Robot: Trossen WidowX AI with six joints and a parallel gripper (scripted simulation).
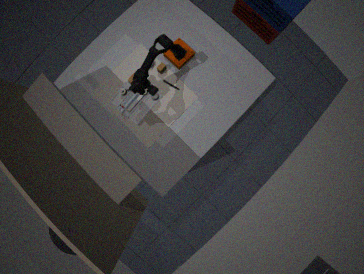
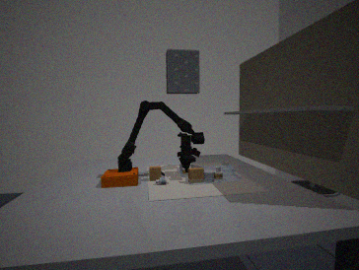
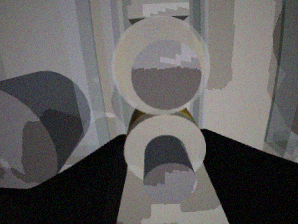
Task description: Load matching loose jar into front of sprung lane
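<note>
My gripper tip is now 170 mm past the brown block, 60 mm to the left of it and 10 mm below it. The rest, counted from my gripper tip: lane (150 mm ahead, 10 mm below); then thin black stick (150 mm behind, 80 mm to the left, 20 mm below).
</note>
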